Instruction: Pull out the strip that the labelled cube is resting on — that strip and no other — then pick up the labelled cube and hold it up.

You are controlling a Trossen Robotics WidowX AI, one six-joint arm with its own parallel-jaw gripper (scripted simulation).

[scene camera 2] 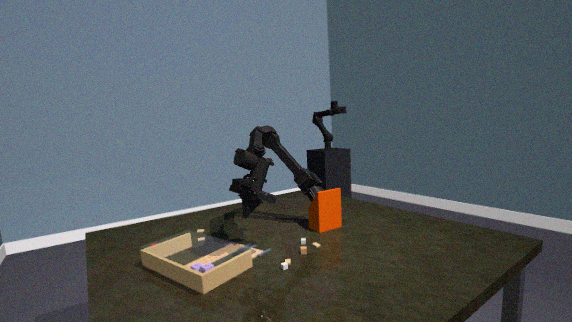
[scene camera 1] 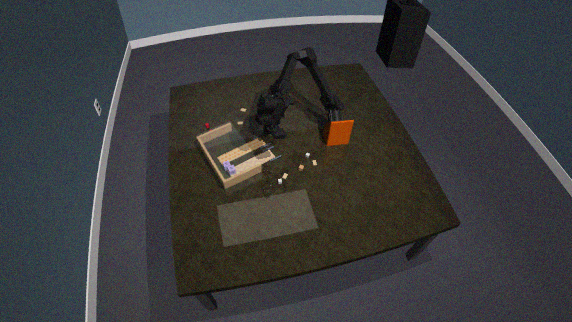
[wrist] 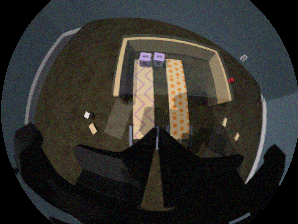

Path:
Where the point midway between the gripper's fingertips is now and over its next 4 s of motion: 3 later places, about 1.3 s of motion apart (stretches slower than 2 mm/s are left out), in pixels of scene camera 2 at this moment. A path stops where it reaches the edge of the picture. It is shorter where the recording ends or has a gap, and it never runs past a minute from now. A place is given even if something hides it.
My gripper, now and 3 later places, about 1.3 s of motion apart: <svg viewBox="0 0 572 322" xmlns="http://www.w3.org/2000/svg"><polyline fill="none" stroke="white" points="244,217 251,242 254,251 264,245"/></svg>

